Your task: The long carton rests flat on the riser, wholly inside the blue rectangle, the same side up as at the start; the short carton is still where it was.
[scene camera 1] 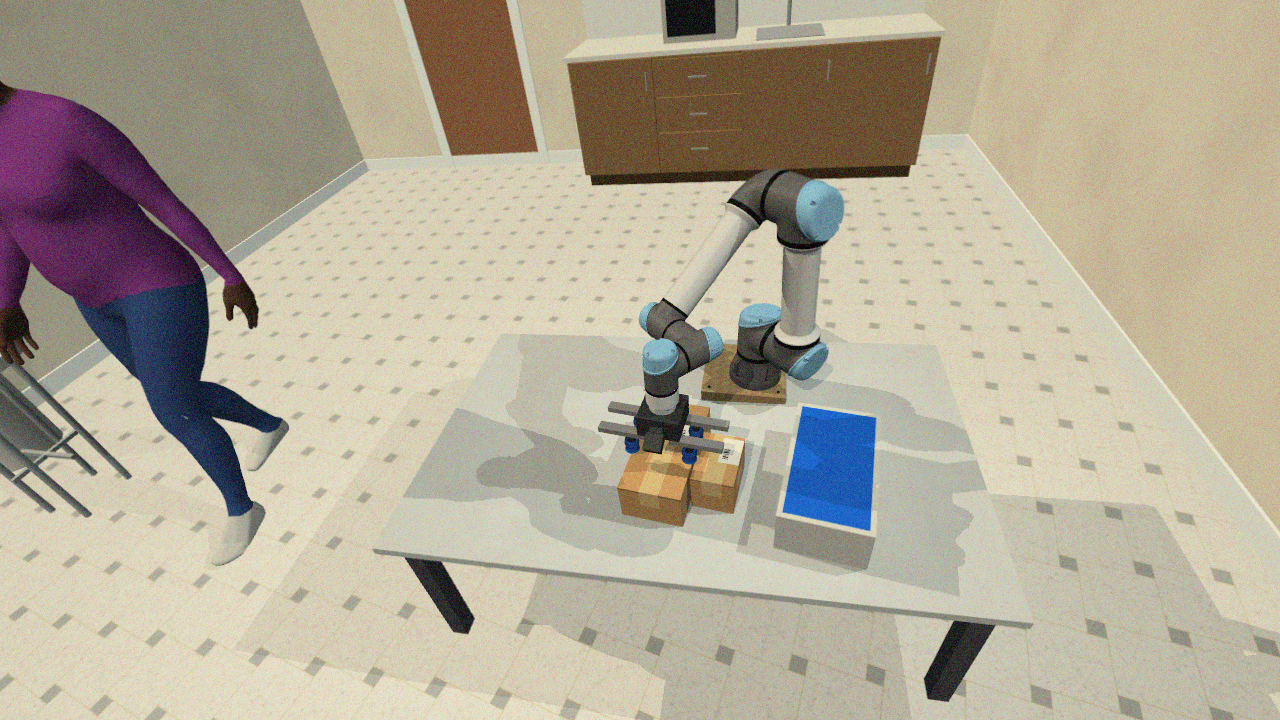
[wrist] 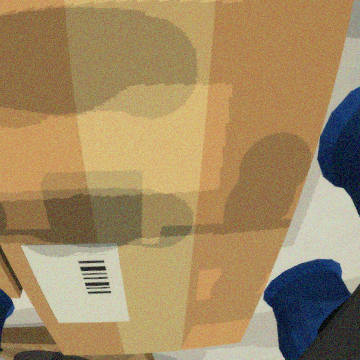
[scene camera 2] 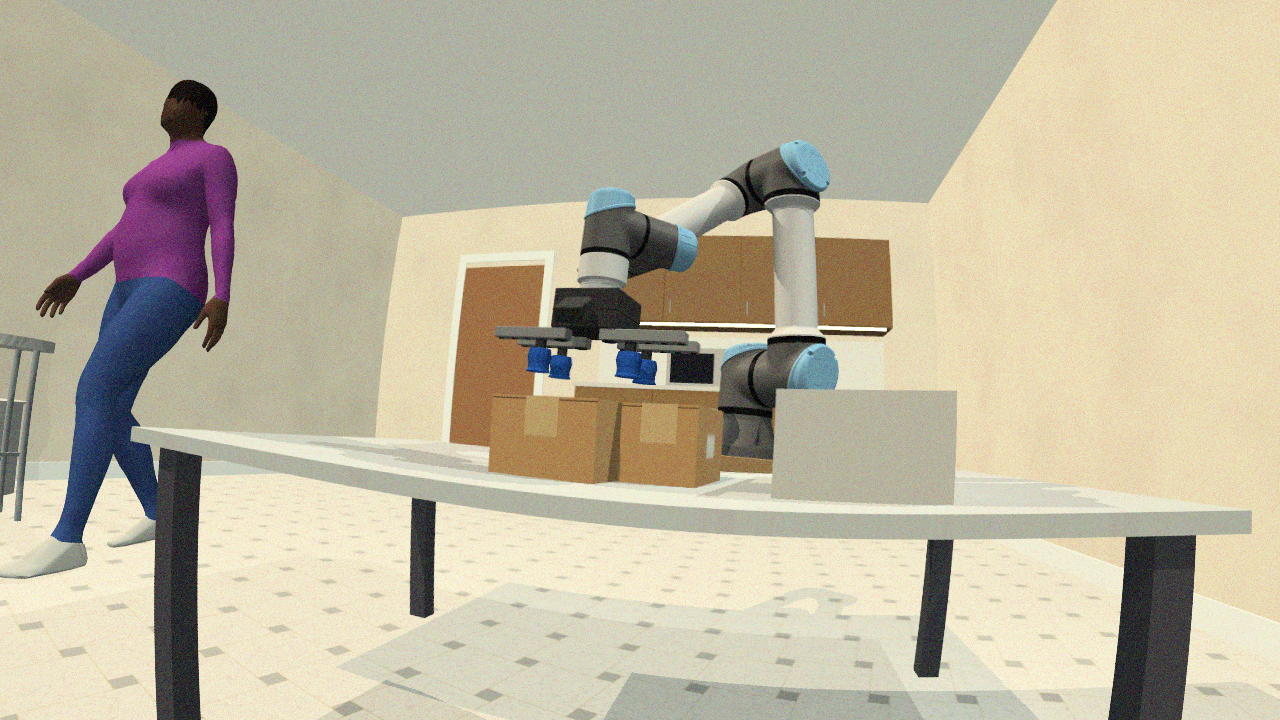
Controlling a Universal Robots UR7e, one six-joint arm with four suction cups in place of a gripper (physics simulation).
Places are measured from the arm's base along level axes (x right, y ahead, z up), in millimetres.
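Pixels of known places: end effector, tool point: [scene camera 1: 664, 442] [wrist: 127, 241] [scene camera 2: 590, 377]; arm's base, origin of the base link: [scene camera 1: 754, 374] [scene camera 2: 740, 456].
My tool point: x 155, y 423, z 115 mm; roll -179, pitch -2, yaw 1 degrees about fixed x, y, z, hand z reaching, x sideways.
Ahead of a thing's pixels: the offset from my tool point to its top centre.
The long carton {dx +6, dy -27, dz -38 mm} [scene camera 1: 653, 497] [scene camera 2: 547, 440] [wrist: 150, 145] lies flat on the table, tape strip and barcode label on top. The short carton {dx -128, dy -13, dz -38 mm} [scene camera 1: 716, 488] [scene camera 2: 664, 461] [wrist: 7, 276] stands close beside it on the riser's side; a corner of it shows at the left edge of the wrist view. My gripper [scene camera 1: 663, 437] [scene camera 2: 592, 365], with four blue suction cups, hangs level a little above the long carton, with a gap under the cups in scene camera 2; it is open and holds nothing. The grey riser {dx -388, dy -44, dz -22 mm} [scene camera 1: 823, 544] [scene camera 2: 863, 447] stands to the right, with the blue rectangle {dx -388, dy -44, dz -22 mm} [scene camera 1: 832, 467] on its top.
The arm's wooden base plate [scene camera 1: 742, 394] is at the back of the table [scene camera 1: 465, 537] [scene camera 2: 716, 517]. A person in a purple top [scene camera 1: 98, 197] [scene camera 2: 174, 210] is left of the table, near a stool [scene camera 1: 67, 443] [scene camera 2: 26, 344]. Kitchen cabinets [scene camera 1: 760, 107] stand at the far wall.
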